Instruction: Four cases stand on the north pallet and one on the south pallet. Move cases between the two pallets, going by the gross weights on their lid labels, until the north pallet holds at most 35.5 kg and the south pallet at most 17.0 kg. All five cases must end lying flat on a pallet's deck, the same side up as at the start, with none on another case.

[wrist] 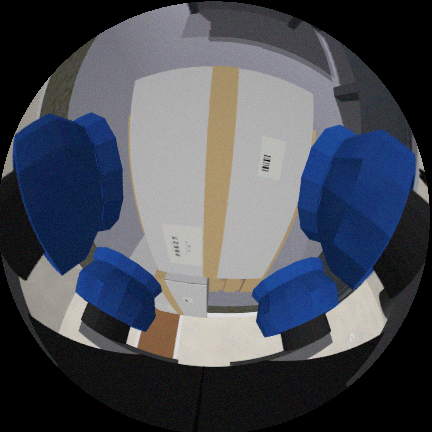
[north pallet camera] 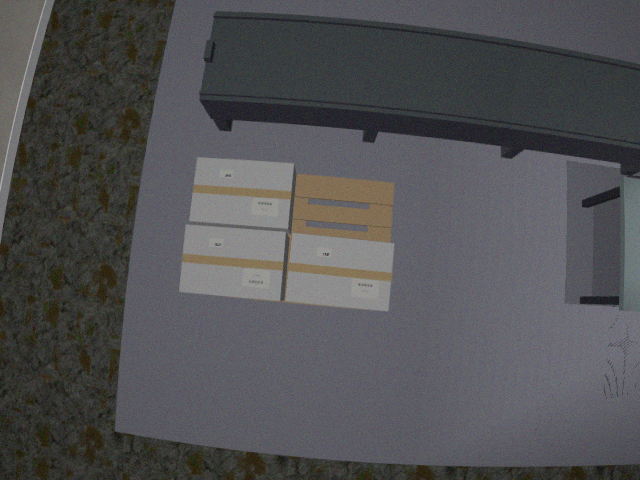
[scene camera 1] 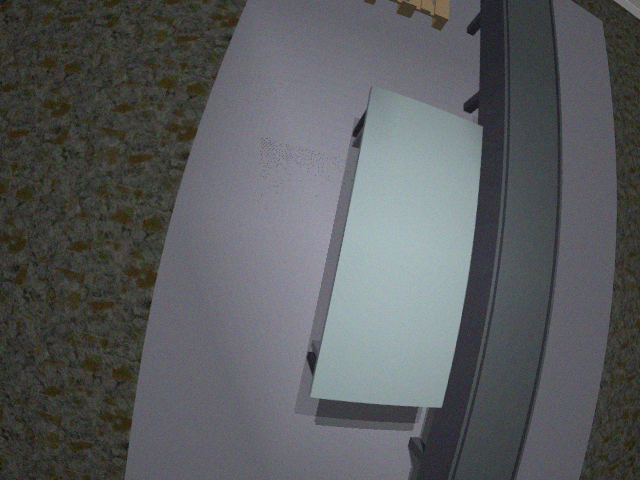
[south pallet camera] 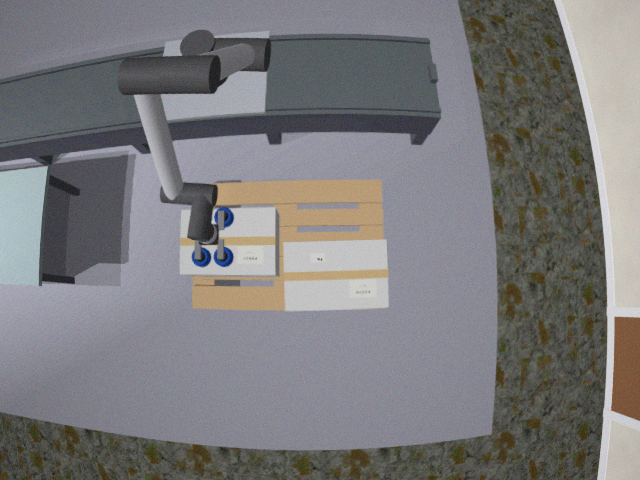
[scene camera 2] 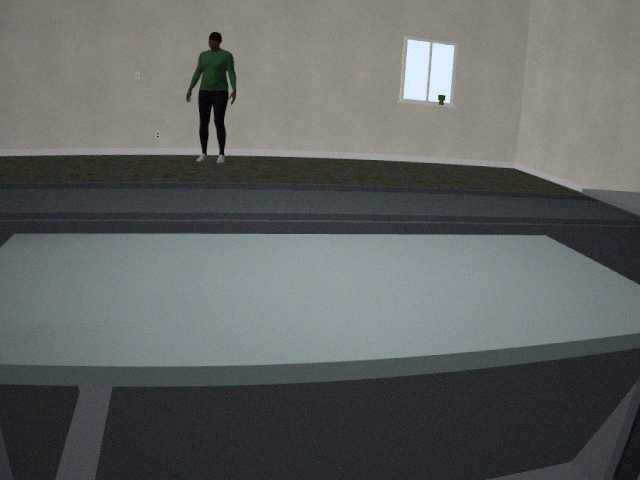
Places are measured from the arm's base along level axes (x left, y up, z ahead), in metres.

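Pixels of known places: end effector, tool point: (wrist: pixel 207 253).
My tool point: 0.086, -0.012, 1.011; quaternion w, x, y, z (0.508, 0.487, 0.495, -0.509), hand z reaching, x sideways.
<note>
Behind a point stands the place of what it marks, as x, y, z.
My vacuum gripper (south pallet camera: pixel 211 236) @[0.086, -0.012, 1.011] (wrist: pixel 210 215) @[0.086, -0.012, 1.011] is open. Its blue cups hang apart from and above a white taped case (south pallet camera: pixel 261 222) @[0.325, -0.184, 0.904] (wrist: pixel 175 130) @[-0.017, -0.184, 1.088], whose whole lid shows in the wrist view. That case is flat at the left of the south pallet (south pallet camera: pixel 336 191) @[0.757, -0.426, 0.675] (wrist: pixel 232 285) @[0.919, -0.426, 0.822]. A second case (south pallet camera: pixel 336 286) @[0.737, -0.175, 1.264] (wrist: pixel 196 288) @[0.488, -0.175, 1.055] lies at that pallet's lower right. On the north pallet (north pallet camera: pixel 343 188) @[-4.644, -0.426, 0.668] lie three cases: upper left (north pallet camera: pixel 217 204) @[-5.357, -0.177, 0.881], lower left (north pallet camera: pixel 206 276) @[-5.364, -0.143, 1.294] and lower right (north pallet camera: pixel 315 289) @[-4.758, -0.169, 1.307]. Its upper right deck is bare. The lid weights are too small to read.
The floor rail (scene camera 1: pixel 529 206) (scene camera 2: pixel 310 201) (north pallet camera: pixel 361 67) (south pallet camera: pixel 351 74) runs past both pallets, with the arm's carriage (south pallet camera: pixel 237 98) @[0.184, 0.000, 0.199] at the south end. A pale table (scene camera 1: pixel 403 248) @[-2.041, -0.040, 0.956] (scene camera 2: pixel 310 299) @[-2.154, -0.040, 1.016] (north pallet camera: pixel 630 232) @[-2.929, -0.039, 0.838] (south pallet camera: pixel 20 227) @[-1.369, -0.040, 0.913] stands between the pallets. A person (scene camera 2: pixel 213 72) stands beyond the rail.
</note>
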